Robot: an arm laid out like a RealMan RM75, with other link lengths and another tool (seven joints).
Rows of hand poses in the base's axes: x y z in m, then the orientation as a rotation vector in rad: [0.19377, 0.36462, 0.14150, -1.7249, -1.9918, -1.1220]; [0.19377, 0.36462, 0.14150, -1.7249, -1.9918, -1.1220]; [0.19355, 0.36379, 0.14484, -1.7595, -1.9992, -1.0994]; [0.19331, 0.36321, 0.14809, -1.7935, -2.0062, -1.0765]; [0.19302, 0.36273, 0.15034, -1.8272, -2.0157, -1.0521]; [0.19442, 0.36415, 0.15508, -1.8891, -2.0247, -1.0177]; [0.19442, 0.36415, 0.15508, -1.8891, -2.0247, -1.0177]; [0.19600, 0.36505, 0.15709, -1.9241, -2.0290, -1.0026]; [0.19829, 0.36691, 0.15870, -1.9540, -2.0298, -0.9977]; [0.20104, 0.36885, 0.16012, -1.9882, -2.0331, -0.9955]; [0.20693, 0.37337, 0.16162, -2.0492, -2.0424, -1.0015]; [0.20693, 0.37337, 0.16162, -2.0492, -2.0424, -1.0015]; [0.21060, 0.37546, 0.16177, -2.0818, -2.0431, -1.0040]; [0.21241, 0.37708, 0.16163, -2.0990, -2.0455, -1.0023]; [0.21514, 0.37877, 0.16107, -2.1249, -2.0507, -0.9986]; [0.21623, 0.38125, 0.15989, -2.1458, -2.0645, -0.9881]
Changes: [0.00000, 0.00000, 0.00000, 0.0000, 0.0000, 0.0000]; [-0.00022, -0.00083, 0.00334, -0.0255, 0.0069, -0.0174]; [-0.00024, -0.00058, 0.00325, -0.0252, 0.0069, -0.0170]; [-0.00029, -0.00048, 0.00225, -0.0272, 0.0061, -0.0161]; [0.00140, 0.00142, 0.00474, -0.0421, 0.0075, -0.0334]; [0.00000, 0.00000, 0.00000, 0.0000, 0.0000, 0.0000]; [0.00158, 0.00090, 0.00201, -0.0223, 0.0012, -0.0198]; [0.00229, 0.00186, 0.00161, -0.0153, -0.0031, -0.0188]; [0.00275, 0.00194, 0.00142, -0.0183, -0.0071, -0.0214]; [0.00589, 0.00452, 0.00150, -0.0327, -0.0214, -0.0385]; [0.00000, 0.00000, 0.00000, 0.0000, 0.0000, 0.0000]; [0.00367, 0.00209, 0.00015, -0.0150, -0.0093, -0.0212]; [0.00181, 0.00162, -0.00014, -0.0099, -0.0039, -0.0103]; [0.00273, 0.00169, -0.00056, -0.0163, -0.0060, -0.0150]; [0.00109, 0.00248, -0.00118, -0.0209, -0.0043, -0.0090]
